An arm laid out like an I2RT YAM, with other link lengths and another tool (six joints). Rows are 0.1 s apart.
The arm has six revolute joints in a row. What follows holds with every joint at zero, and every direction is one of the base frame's. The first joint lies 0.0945 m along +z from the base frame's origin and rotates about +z. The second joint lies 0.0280 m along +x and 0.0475 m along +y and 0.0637 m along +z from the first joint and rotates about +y. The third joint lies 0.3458 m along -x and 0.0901 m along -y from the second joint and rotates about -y. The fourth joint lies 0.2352 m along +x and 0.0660 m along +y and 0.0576 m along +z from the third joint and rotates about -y. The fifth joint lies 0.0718 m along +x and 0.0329 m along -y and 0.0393 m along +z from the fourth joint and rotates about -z. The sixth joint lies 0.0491 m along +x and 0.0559 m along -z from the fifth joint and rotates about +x. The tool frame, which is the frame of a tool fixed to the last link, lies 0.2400 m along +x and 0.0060 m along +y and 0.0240 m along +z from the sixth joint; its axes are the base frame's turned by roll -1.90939, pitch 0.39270 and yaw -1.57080 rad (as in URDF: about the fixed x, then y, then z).
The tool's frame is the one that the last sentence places.
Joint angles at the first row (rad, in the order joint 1, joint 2, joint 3, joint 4, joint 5, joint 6):
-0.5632, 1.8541, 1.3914, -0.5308, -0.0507, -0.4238
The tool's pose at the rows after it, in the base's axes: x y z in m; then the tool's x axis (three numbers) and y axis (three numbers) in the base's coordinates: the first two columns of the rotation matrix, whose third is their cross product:
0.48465, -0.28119, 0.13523, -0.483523, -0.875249, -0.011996, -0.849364, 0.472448, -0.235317
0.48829, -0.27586, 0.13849, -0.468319, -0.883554, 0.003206, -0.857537, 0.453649, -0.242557
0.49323, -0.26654, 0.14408, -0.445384, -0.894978, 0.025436, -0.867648, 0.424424, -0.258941
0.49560, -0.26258, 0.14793, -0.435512, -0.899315, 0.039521, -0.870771, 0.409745, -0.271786
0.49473, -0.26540, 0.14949, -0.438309, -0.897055, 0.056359, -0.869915, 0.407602, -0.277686
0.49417, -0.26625, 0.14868, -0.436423, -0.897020, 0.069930, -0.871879, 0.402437, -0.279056
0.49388, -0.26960, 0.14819, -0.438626, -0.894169, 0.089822, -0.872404, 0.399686, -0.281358
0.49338, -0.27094, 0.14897, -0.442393, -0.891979, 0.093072, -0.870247, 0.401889, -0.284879
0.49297, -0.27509, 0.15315, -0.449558, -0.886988, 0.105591, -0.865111, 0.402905, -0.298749
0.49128, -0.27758, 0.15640, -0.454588, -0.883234, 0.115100, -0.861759, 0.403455, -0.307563
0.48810, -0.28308, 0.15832, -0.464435, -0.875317, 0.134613, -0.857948, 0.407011, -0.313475
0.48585, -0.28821, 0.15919, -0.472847, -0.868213, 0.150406, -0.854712, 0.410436, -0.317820
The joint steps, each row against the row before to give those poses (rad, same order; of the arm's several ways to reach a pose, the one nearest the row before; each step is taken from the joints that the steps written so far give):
0.0073, 0.0035, 0.0013, 0.0001, 0.0128, -0.0053
0.0178, -0.0065, -0.0007, 0.0021, 0.0126, -0.0077
0.0283, -0.0170, -0.0138, 0.0147, 0.0191, -0.0099
0.0148, -0.0119, -0.0115, 0.0137, 0.0131, -0.0048
0.0037, -0.0046, -0.0052, 0.0077, 0.0175, -0.0039
0.0045, -0.0014, -0.0069, 0.0078, 0.0126, -0.0057
0.0050, 0.0014, -0.0031, 0.0083, 0.0208, -0.0052
0.0001, -0.0026, -0.0037, 0.0048, 0.0050, 0.0015
0.0006, -0.0084, -0.0078, 0.0146, 0.0145, -0.0012
0.0002, -0.0094, -0.0081, 0.0085, 0.0108, -0.0015
0.0004, -0.0061, -0.0076, 0.0089, 0.0229, -0.0026
-0.0005, -0.0021, -0.0054, 0.0086, 0.0186, -0.0023

